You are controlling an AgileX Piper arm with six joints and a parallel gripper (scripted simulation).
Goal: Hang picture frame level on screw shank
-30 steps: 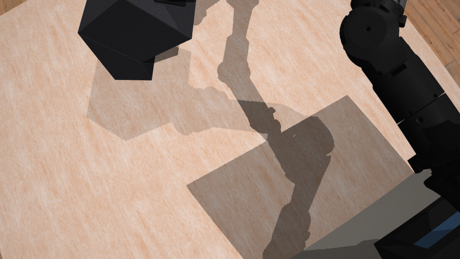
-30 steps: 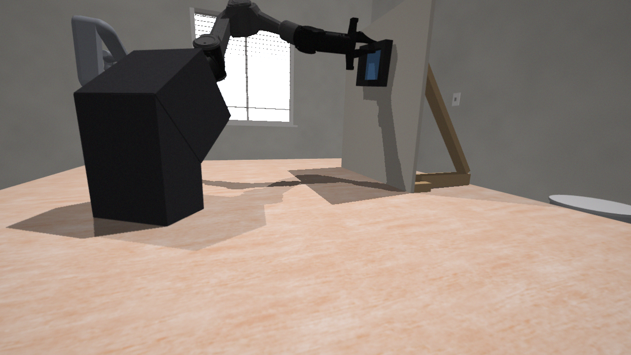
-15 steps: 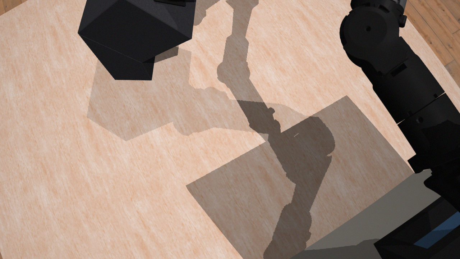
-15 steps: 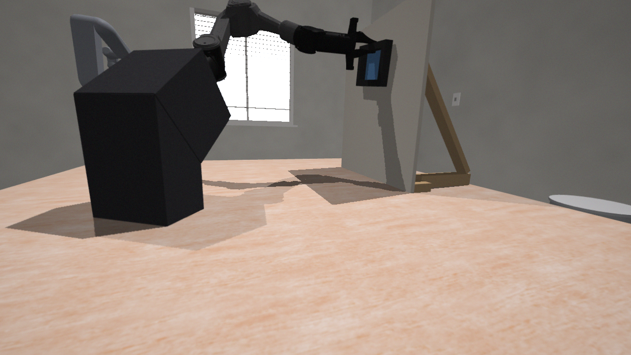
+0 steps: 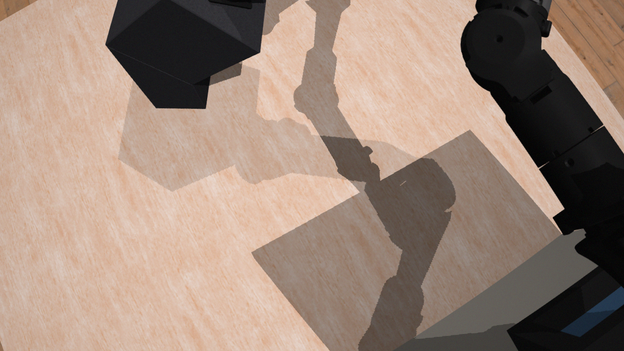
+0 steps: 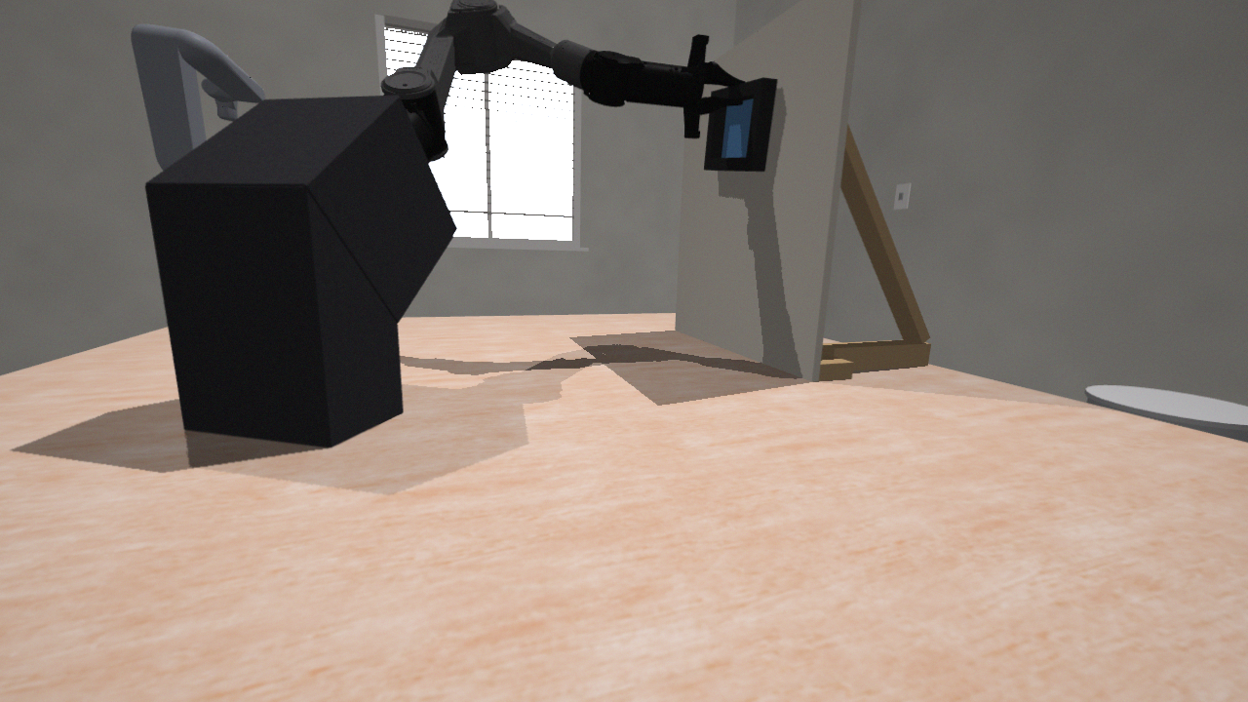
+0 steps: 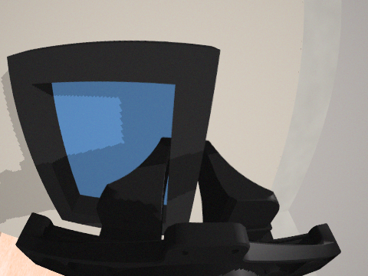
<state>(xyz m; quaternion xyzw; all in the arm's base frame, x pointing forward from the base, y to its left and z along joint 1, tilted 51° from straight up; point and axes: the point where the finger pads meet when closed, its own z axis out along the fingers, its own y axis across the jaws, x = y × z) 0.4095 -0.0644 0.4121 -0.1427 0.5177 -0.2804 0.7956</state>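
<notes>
My hand is 10 mm short of the picture frame and 50 mm above it. Round my hand: grey wall panel 20 mm ahead, 10 mm to the left, 170 mm below.
</notes>
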